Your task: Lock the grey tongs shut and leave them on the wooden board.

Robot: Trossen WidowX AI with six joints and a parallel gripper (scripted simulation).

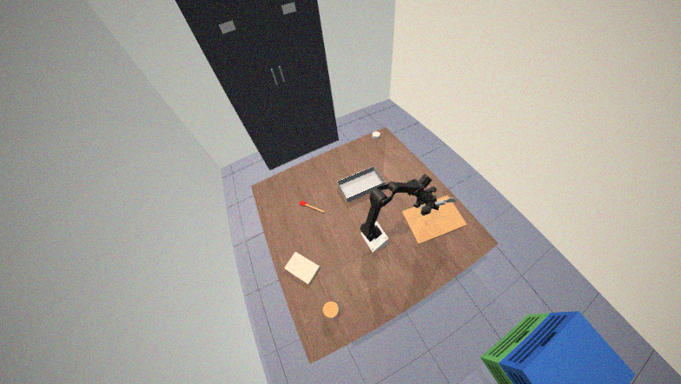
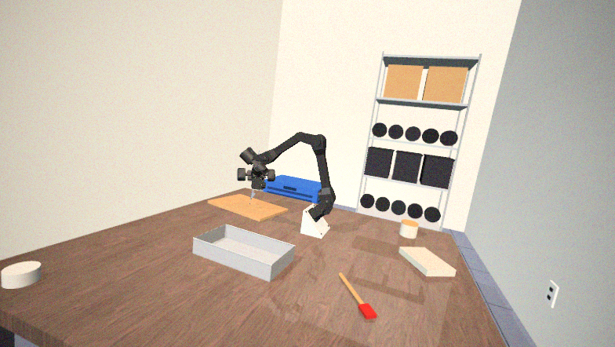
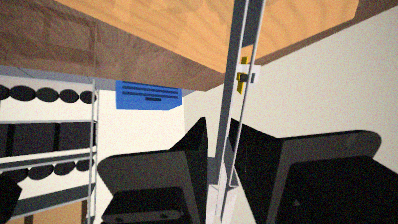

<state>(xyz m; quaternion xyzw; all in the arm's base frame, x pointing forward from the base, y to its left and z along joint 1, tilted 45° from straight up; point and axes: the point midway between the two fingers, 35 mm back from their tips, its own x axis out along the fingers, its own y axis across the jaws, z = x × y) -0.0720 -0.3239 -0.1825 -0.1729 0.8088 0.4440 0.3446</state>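
Right now the orange wooden board is 150 mm below my gripper tip and 20 mm to the right of it. Round my gripper tip: pale block 860 mm to the left, 140 mm below, 140 mm ahead; then red spatula 660 mm to the left, 520 mm ahead, 150 mm below; then grey roasting tin 480 mm ahead, 250 mm to the left, 130 mm below.
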